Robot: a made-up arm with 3 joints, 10 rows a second.
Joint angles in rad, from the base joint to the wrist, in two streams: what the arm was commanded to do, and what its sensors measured. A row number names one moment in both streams.
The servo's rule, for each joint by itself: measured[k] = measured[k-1] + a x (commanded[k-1-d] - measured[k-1]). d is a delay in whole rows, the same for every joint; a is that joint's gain. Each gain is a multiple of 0.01, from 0.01 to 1. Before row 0 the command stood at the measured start. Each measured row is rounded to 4 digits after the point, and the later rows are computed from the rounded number. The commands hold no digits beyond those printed.
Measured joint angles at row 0:
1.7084 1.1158 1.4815
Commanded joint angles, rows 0 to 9:
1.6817 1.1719 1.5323
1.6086 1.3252 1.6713
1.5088 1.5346 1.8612
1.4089 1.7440 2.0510
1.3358 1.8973 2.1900
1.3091 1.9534 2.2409
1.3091 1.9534 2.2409
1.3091 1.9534 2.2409
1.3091 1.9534 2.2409
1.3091 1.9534 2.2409
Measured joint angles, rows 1 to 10:
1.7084 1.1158 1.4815
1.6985 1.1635 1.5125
1.6652 1.3009 1.6094
1.6073 1.4995 1.7630
1.5339 1.7073 1.9387
1.4606 1.8688 2.0920
1.4045 1.9407 2.1828
1.3692 1.9515 2.2182
1.3470 1.9531 2.2320
1.3330 1.9534 2.2374
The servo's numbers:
d 1
a 0.37 0.85 0.61

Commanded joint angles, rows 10 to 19:
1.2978 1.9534 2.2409
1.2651 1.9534 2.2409
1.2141 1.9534 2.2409
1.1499 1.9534 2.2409
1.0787 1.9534 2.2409
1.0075 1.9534 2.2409
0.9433 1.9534 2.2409
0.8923 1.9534 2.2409
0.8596 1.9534 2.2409
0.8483 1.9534 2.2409
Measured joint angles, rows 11 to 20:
1.3242 1.9534 2.2395
1.3144 1.9534 2.2404
1.2962 1.9534 2.2407
1.2658 1.9534 2.2408
1.2229 1.9534 2.2409
1.1695 1.9534 2.2409
1.1096 1.9534 2.2409
1.0481 1.9534 2.2409
0.9905 1.9534 2.2409
0.9421 1.9534 2.2409

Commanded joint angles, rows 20 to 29:
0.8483 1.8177 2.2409
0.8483 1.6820 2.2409
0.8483 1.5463 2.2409
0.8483 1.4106 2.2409
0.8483 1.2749 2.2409
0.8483 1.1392 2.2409
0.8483 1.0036 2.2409
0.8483 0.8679 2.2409
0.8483 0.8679 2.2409
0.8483 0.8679 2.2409
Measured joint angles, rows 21 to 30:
0.9074 1.9534 2.2409
0.8855 1.8381 2.2409
0.8717 1.7054 2.2409
0.8630 1.5702 2.2409
0.8576 1.4345 2.2409
0.8542 1.2988 2.2409
0.8520 1.1631 2.2409
0.8506 1.0275 2.2409
0.8497 0.8918 2.2409
0.8492 0.8715 2.2409

